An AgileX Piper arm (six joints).
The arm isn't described. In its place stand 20 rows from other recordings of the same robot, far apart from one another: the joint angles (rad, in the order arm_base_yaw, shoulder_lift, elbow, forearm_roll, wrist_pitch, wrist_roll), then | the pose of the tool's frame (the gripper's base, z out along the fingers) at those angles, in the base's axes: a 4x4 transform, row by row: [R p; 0 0 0 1], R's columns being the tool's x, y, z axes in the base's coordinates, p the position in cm.
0.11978 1.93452 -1.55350 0.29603 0.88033 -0.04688 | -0.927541 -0.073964 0.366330 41.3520; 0.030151 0.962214 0.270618 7.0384; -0.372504 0.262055 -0.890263 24.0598; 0 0 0 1
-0.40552 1.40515 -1.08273 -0.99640 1.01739 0.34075 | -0.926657 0.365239 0.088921 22.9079; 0.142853 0.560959 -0.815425 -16.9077; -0.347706 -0.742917 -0.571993 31.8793; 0 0 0 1
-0.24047 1.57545 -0.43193 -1.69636 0.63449 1.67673 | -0.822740 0.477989 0.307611 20.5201; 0.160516 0.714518 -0.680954 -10.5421; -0.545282 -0.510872 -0.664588 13.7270; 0 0 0 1
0.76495 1.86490 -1.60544 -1.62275 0.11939 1.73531 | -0.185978 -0.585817 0.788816 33.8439; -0.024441 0.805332 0.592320 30.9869; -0.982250 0.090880 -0.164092 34.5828; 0 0 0 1
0.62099 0.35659 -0.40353 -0.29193 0.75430 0.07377 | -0.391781 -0.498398 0.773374 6.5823; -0.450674 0.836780 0.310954 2.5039; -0.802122 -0.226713 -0.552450 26.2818; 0 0 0 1
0.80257 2.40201 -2.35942 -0.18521 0.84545 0.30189 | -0.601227 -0.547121 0.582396 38.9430; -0.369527 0.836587 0.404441 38.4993; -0.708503 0.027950 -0.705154 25.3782; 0 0 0 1
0.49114 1.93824 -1.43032 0.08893 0.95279 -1.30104 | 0.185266 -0.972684 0.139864 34.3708; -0.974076 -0.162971 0.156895 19.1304; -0.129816 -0.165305 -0.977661 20.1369; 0 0 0 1
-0.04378 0.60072 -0.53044 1.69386 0.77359 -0.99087 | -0.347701 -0.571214 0.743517 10.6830; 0.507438 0.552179 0.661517 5.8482; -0.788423 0.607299 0.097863 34.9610; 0 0 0 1
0.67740 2.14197 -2.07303 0.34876 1.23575 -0.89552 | -0.037648 -0.997074 0.066522 34.5370; -0.881538 0.064488 0.467688 31.5496; -0.470610 -0.041035 -0.881387 28.6052; 0 0 0 1
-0.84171 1.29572 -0.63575 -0.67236 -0.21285 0.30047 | -0.478294 0.523614 0.705027 18.6140; 0.010136 0.806048 -0.591764 -19.0407; -0.878141 -0.275891 -0.390835 25.2287; 0 0 0 1
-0.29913 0.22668 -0.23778 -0.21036 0.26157 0.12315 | -0.177314 0.332073 0.926438 6.6038; -0.029090 0.939175 -0.342206 -2.5507; -0.983724 -0.087628 -0.156869 25.6309; 0 0 0 1
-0.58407 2.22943 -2.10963 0.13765 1.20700 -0.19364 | -0.853460 0.393052 0.342224 41.0475; 0.393081 0.916642 -0.072493 -25.7336; -0.342190 0.072652 -0.936818 25.1247; 0 0 0 1
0.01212 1.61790 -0.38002 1.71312 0.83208 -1.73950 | -0.855263 -0.371284 0.361488 20.7099; 0.017552 0.676435 0.736293 6.9114; -0.517897 0.636069 -0.572013 13.1239; 0 0 0 1
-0.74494 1.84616 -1.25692 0.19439 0.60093 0.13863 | -0.436066 0.801440 0.409316 29.0377; 0.801225 0.552852 -0.228896 -25.4263; -0.409738 0.228141 -0.883214 20.2498; 0 0 0 1
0.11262 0.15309 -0.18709 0.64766 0.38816 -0.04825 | -0.339180 -0.178675 0.923597 5.7260; 0.484275 0.808546 0.334262 2.7388; -0.806495 0.560650 -0.187715 23.9287; 0 0 0 1
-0.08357 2.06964 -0.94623 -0.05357 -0.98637 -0.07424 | -0.054064 0.033522 0.997975 40.5399; -0.099359 0.994296 -0.038781 -2.9880; -0.993582 -0.101255 -0.050425 14.3360; 0 0 0 1
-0.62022 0.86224 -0.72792 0.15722 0.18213 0.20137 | 0.022978 0.587319 0.809030 15.2603; 0.411750 0.731861 -0.542992 -10.5824; -0.911007 0.345595 -0.225012 35.2231; 0 0 0 1
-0.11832 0.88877 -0.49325 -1.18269 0.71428 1.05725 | -0.591418 0.571743 0.568625 14.8621; 0.056248 0.732704 -0.678219 -7.3234; -0.804401 -0.369127 -0.465494 26.9066; 0 0 0 1
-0.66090 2.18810 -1.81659 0.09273 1.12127 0.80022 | -0.071657 0.980705 0.181887 36.5330; 0.996198 0.079426 -0.035784 -27.4448; -0.049541 0.178632 -0.982668 19.2275; 0 0 0 1
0.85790 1.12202 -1.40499 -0.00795 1.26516 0.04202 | -0.539714 -0.732540 0.414842 12.8059; -0.563679 0.680462 0.468228 14.7063; -0.625280 0.018872 -0.780172 43.4407; 0 0 0 1
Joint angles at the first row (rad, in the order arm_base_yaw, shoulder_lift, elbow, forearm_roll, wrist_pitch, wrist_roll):
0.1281 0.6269 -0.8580 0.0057 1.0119 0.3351
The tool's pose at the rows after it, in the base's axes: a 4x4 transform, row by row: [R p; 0 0 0 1], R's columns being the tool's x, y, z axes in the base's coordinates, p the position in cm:
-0.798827 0.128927 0.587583 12.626; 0.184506 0.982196 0.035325 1.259; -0.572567 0.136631 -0.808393 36.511; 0 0 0 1
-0.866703 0.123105 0.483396 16.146; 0.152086 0.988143 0.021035 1.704; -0.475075 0.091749 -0.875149 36.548; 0 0 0 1
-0.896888 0.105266 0.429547 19.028; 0.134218 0.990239 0.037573 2.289; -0.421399 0.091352 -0.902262 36.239; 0 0 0 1
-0.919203 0.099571 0.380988 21.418; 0.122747 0.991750 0.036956 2.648; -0.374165 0.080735 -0.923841 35.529; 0 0 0 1
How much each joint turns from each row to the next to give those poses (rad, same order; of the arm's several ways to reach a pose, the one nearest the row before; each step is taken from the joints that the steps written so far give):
0.0000 0.1936 -0.1229 -0.0488 0.1786 -0.0298
0.0000 0.1622 -0.0914 -0.0001 0.0538 -0.0266
0.0000 0.1170 -0.0621 0.0246 0.0030 -0.0225
0.0000 0.0957 -0.0438 0.0059 0.0009 -0.0107

